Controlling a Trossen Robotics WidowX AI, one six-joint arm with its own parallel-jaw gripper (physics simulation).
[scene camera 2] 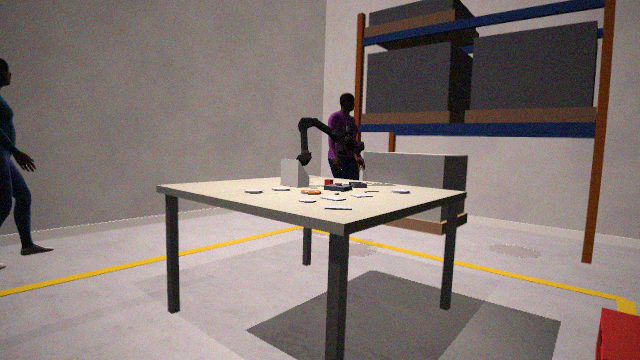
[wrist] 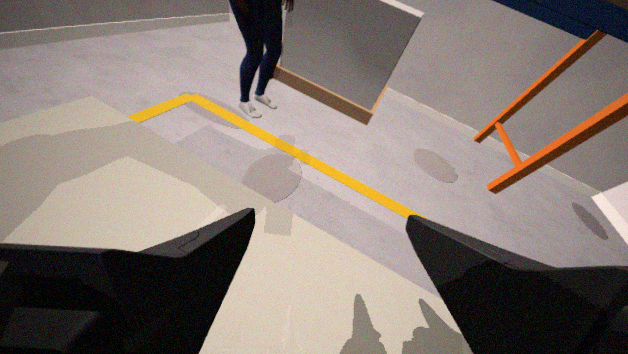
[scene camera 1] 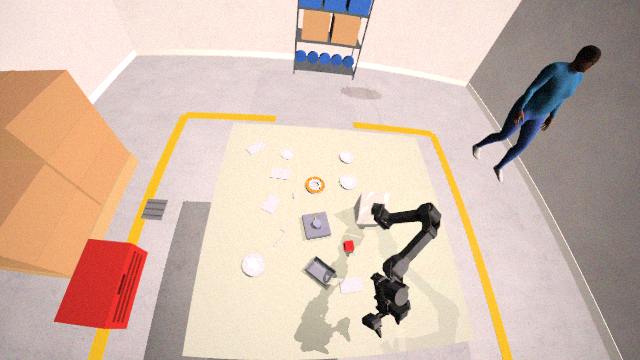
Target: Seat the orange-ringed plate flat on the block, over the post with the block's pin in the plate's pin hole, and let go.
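Pixels of known places: gripper, fingertip midpoint: (scene camera 2: 353, 154) (wrist: 331, 218) (scene camera 1: 389, 330); arm's base, link origin: (scene camera 2: 293, 169) (scene camera 1: 377, 209).
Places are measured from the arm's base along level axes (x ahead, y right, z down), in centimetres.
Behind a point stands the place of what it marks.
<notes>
The orange-ringed plate (scene camera 1: 307, 185) @(x 35.9, y 15.4, z 8.9 cm) (scene camera 2: 304, 192) @(x 32.0, y 21.5, z 9.0 cm) lies flat on the table, apart from the block. The grey square block (scene camera 1: 308, 232) @(x 33.6, y -12.4, z 7.4 cm) (scene camera 2: 338, 188) @(x 34.4, y -2.4, z 8.3 cm) rests on the table with its round post (scene camera 1: 316, 224) @(x 30.0, y -8.4, z 5.9 cm) upright near its middle. A small orange pin (scene camera 1: 315, 216) @(x 30.6, y -3.5, z 7.5 cm) shows beside the post in scene camera 1. The plate's pin hole is too small to make out. My gripper (scene camera 1: 390, 326) @(x 3.1, y -55.1, z -10.0 cm) (wrist: 331, 218) @(x 3.1, y -55.1, z -10.0 cm) is open and empty, raised above the table's near right part in scene camera 1, far from plate and block. The plate and block do not show in the wrist view.
A red cube (scene camera 1: 349, 246) @(x 13.7, y -18.4, z 5.8 cm) (scene camera 2: 328, 182) @(x 14.9, y -15.6, z 7.5 cm) and a dark open tray (scene camera 1: 314, 270) @(x 29.5, y -30.0, z 9.5 cm) lie near the block. Several white discs and flat pieces lie around, including a large disc (scene camera 1: 253, 265) @(x 57.3, y -30.5, z 8.6 cm). A pale box (scene camera 1: 366, 212) @(x 5.7, y -1.7, z 1.4 cm) (scene camera 2: 291, 173) @(x 4.5, y 6.0, z 1.9 cm) stands beneath the arm's base.
</notes>
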